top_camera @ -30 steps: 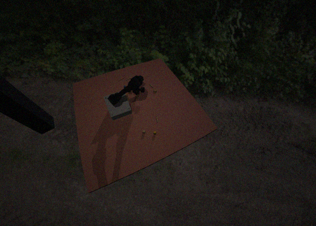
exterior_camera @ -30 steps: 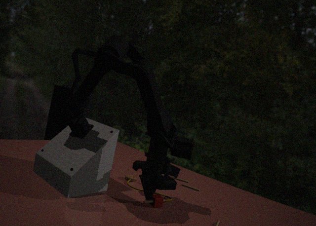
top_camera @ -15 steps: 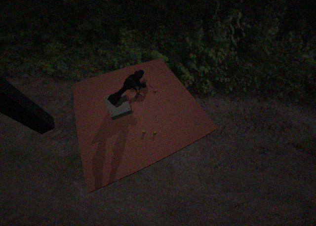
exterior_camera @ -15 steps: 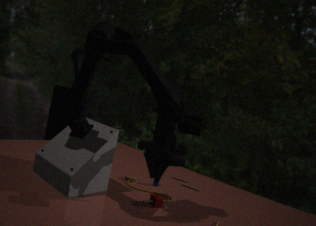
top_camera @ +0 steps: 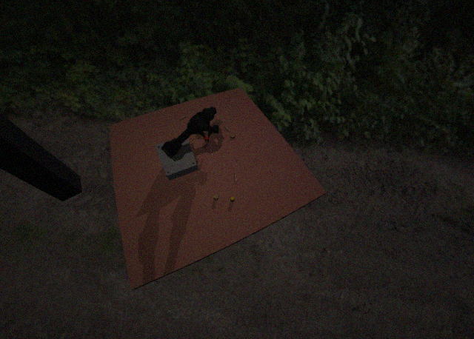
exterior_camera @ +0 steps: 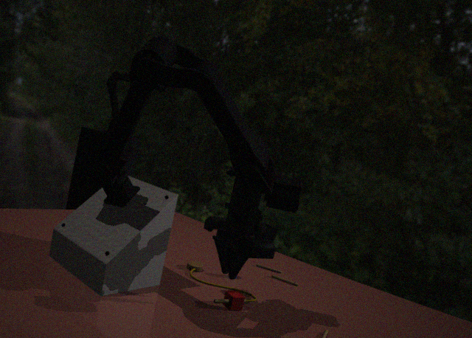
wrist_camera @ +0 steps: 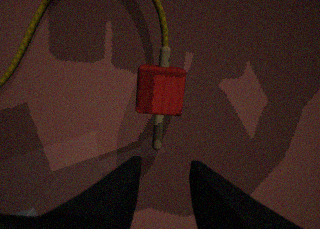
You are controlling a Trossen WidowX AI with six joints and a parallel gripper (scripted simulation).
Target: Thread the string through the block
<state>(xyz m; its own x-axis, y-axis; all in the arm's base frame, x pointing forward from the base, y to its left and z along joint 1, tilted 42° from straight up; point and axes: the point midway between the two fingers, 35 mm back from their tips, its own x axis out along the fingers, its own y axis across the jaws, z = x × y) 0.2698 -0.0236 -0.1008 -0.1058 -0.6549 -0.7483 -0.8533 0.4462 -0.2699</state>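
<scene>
The small red block lies 1 cm ahead of my gripper tip, 3 cm to the left of it and 6 cm below it. Round my gripper tip: thin wooden stick: 2 cm ahead, 3 cm to the left, 6 cm below; then flat piece: 17 cm behind, 14 cm to the left, 7 cm below.
</scene>
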